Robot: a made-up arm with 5 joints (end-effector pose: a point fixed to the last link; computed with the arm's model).
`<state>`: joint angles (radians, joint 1 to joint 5).
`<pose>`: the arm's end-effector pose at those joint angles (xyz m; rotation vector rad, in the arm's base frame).
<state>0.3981 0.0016 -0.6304 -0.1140 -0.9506</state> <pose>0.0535 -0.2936 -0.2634 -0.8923 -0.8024 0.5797</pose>
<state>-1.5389 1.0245 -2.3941 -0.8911 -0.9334</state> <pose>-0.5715 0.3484 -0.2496 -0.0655 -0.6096 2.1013</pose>
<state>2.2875 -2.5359 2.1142 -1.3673 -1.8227</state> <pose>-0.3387 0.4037 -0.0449 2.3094 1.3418 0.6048</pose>
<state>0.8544 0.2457 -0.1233 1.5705 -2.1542</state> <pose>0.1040 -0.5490 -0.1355 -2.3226 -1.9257 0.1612</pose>
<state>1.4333 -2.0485 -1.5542 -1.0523 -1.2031</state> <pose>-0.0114 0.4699 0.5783 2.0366 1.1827 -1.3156</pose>
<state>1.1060 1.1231 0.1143 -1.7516 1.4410</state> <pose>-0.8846 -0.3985 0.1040 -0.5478 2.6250 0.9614</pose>
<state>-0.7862 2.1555 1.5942 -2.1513 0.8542</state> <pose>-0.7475 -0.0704 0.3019 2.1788 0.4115 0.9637</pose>
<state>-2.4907 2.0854 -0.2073 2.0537 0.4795</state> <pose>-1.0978 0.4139 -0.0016 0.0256 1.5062 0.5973</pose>
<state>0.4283 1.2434 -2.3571 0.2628 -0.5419</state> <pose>-0.6032 -0.6420 -0.1376 -1.8551 0.4367 1.7974</pose>
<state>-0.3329 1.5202 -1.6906 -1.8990 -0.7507</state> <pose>-0.7117 -0.2674 -0.0615 0.9670 1.7853 2.1907</pose>
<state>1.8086 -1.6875 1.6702 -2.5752 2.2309</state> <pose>0.1010 0.3983 -0.0507 1.8823 1.1515 -1.2395</pose>
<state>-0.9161 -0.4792 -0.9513 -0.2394 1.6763</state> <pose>0.3793 0.1062 -0.3403 0.0695 1.3950 -0.1615</pose>
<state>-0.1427 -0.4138 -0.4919 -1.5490 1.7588</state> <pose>0.1289 -0.2289 -0.3442 -1.5795 1.3447 0.4915</pose>
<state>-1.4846 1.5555 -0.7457 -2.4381 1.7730</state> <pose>-0.9128 0.1204 -0.3455 1.2016 1.0679 -2.4040</pose>
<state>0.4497 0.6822 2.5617 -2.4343 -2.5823</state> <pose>-0.2631 -0.1053 -0.1865 -0.9065 1.5424 0.4736</pose>
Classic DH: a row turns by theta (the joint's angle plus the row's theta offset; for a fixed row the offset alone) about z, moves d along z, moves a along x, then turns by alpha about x. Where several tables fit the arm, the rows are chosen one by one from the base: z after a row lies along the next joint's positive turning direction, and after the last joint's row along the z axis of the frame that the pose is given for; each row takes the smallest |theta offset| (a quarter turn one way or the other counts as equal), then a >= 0, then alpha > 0; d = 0 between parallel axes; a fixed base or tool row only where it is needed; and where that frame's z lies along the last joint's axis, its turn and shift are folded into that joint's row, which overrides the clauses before.
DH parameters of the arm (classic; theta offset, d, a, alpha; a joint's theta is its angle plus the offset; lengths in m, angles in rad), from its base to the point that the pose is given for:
base (fixed): -1.5708 0.1809 0 1.5708
joint 1: 1.5708 0.3521 0.0839 -1.5708
joint 2: 0 -0.2206 -0.3832 -1.5708
joint 3: -1.5708 0.4118 0.0274 1.5708
joint 4: 1.5708 0.2241 0.0117 1.5708
joint 5: 0 0.2023 0.0977 1.5708
tool (fixed): 0 0.0621 0 0

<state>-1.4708 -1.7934 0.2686 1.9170 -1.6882</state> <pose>0.0062 -0.8166 0.0930 -0.2898 -0.3324 2.9658</pose>
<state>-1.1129 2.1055 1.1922 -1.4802 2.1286</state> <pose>-0.8510 -0.0682 0.3447 -0.9722 -0.8704 -2.3839</pose>
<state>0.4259 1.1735 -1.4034 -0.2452 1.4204</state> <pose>-0.8027 -0.6874 -0.1560 2.0592 -2.2999 0.4533</pose>
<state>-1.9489 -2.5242 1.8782 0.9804 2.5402</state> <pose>-0.7384 -0.4892 0.0335 0.4330 -0.7066 1.5376</pose>
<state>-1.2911 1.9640 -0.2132 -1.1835 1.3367</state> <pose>-1.1183 -0.1423 0.1200 0.0157 -0.9169 -2.6839</pose>
